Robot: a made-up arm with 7 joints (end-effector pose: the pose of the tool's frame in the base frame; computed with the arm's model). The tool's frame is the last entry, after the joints.
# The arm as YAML. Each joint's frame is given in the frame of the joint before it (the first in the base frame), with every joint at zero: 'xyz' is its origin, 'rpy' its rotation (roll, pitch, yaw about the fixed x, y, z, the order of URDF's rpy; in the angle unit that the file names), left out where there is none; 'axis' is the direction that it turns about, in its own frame. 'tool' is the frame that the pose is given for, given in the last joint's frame.
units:
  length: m
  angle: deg
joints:
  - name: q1
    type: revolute
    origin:
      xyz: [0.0, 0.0, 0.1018]
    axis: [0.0, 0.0, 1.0]
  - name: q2
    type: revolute
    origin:
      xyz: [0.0, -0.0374, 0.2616]
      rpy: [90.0, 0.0, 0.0]
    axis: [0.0, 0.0, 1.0]
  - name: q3
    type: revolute
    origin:
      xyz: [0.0, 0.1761, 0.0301]
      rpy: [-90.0, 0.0, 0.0]
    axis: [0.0, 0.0, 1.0]
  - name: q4
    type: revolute
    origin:
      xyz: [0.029, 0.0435, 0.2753]
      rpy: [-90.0, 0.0, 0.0]
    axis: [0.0, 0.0, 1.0]
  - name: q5
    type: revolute
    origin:
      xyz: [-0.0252, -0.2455, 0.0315]
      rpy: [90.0, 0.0, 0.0]
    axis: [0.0, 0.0, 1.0]
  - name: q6
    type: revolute
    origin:
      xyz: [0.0, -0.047, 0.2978]
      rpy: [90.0, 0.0, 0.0]
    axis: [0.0, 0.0, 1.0]
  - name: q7
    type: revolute
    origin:
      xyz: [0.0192, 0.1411, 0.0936]
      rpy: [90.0, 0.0, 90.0]
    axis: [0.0, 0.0, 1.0]
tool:
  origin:
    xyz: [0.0, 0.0, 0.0]
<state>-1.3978 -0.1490 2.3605 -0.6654 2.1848 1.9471 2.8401</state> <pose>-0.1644 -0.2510 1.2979 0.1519 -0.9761 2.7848</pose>
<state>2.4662 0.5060 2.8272 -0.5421 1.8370 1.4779 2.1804</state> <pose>0.3458 -0.1608 1.3245 -0.2112 0.1403 -0.0727</pose>
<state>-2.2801 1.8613 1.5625 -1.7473 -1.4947 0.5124 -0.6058</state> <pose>-0.4298 0.5326 0.1993 -0.5738 0.4058 2.0314</pose>
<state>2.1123 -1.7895 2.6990 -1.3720 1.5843 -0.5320 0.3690</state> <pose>0.1057 0.7354 -0.2390 -0.1099 0.6218 0.9416</pose>
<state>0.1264 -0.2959 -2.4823 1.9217 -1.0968 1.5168 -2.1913</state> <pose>-0.1966 -0.5947 0.9230 1.9148 1.0776 -1.9015</pose>
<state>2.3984 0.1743 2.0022 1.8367 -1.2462 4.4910 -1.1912</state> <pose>-0.1565 -0.4801 0.7667 -0.4246 1.2146 1.1099</pose>
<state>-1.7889 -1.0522 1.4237 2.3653 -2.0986 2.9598 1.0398</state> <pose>0.3169 -0.2278 0.5929 -0.8864 -0.6775 -1.3636</pose>
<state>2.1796 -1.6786 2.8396 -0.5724 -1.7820 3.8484 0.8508</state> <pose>-0.2202 0.6649 -0.0373 -0.3696 0.6873 -0.9132</pose>
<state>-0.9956 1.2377 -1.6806 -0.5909 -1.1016 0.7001 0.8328</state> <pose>-0.0903 0.9025 0.7833 -1.9031 -0.5515 0.1735</pose>
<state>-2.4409 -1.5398 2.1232 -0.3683 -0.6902 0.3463 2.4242</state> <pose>-1.0262 -0.4027 0.2022 1.6883 0.5965 -0.4009</pose>
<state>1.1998 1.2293 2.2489 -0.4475 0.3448 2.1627 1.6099</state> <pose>-0.0598 -0.7399 0.8772 0.7105 -0.4945 2.5642</pose>
